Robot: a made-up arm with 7 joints.
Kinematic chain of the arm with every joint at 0, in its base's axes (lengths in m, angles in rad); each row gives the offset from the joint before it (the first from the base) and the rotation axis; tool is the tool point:
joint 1: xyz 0 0 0.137 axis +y
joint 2: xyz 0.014 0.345 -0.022 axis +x
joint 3: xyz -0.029 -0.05 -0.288 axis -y
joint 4: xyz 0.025 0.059 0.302 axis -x
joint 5: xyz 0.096 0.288 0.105 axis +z
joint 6: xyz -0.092 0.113 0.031 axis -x
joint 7: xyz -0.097 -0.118 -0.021 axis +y
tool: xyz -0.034 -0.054 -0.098
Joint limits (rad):
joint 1: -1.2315..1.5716
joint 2: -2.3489..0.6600
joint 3: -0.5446..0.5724
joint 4: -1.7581..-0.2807
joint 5: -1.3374..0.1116
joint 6: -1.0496..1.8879
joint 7: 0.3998..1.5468
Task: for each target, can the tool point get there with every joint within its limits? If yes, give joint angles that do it. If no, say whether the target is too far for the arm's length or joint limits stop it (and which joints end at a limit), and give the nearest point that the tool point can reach.
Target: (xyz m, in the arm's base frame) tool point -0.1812 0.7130 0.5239
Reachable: yes | joints 0.2742 -0.8089 0.1614 -0.9955 -0.4177 1.1679 1.2985
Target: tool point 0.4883 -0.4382 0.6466
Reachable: no: joint limits stop it (at a limit: joint 2, joint 4, joint 6, joint 7) | nearest point 0.3928 -0.1931 0.5470 | short by 0.281 m
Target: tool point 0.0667 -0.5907 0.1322
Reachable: no: joint limits stop it (at a limit: joint 1, joint 2, joint 4, joint 6) | nearest point 0.1687 -0.3233 0.1339 | short by 0.286 m
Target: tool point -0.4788 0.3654 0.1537
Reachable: yes | joints -0.7988 0.0626 0.2159 -1.1518 -0.5706 0.2576 0.9937
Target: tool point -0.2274 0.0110 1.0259
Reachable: no: joint limits stop it (at a limit: joint 1, joint 3, joint 5, joint 6, joint 7) | nearest point -0.1669 0.0812 0.8610 | short by 0.189 m
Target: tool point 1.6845 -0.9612 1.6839
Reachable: no: too far | nearest point 0.5144 -0.0483 0.6094 | short by 1.832 m
